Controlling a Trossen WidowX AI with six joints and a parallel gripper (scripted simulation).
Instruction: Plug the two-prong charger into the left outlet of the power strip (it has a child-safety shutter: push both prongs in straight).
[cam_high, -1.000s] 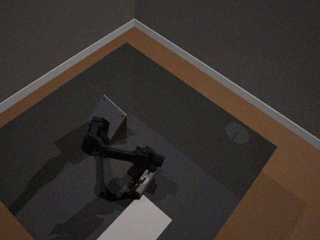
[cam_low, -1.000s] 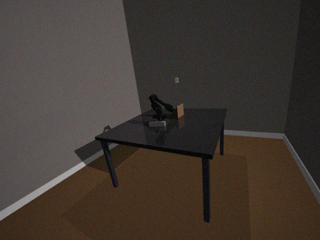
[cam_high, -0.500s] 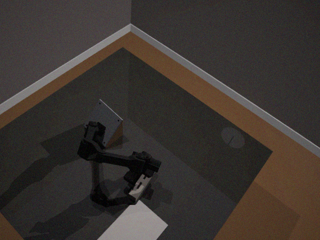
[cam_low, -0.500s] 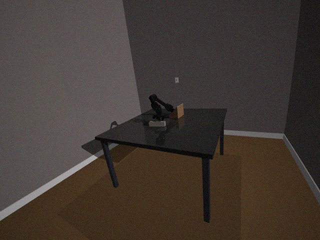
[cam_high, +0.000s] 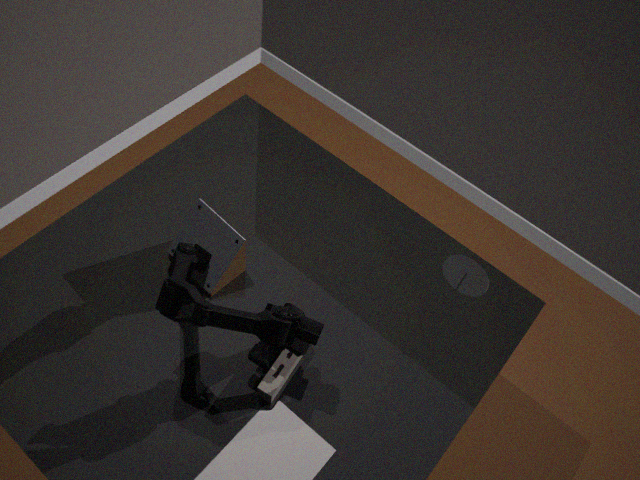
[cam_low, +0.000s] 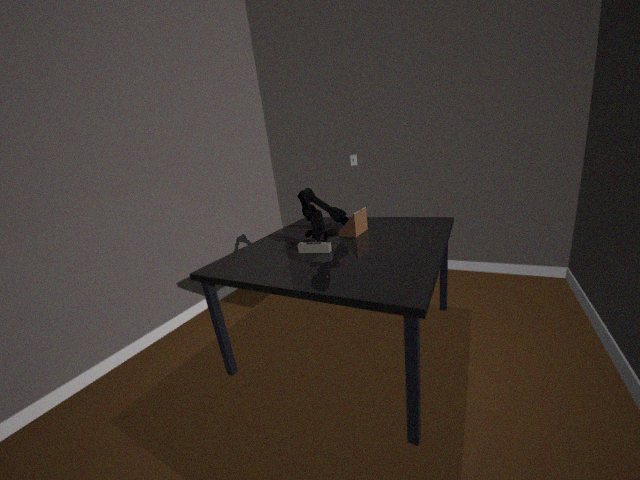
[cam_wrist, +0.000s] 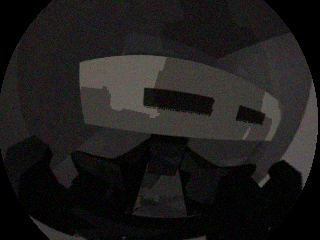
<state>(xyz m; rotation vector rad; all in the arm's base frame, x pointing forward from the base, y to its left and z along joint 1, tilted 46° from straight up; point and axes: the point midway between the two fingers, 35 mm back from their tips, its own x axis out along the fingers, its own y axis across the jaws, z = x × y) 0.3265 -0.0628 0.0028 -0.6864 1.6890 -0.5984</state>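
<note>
The dark charger is 20 mm ahead of my gripper tip and 10 mm above it.
</note>
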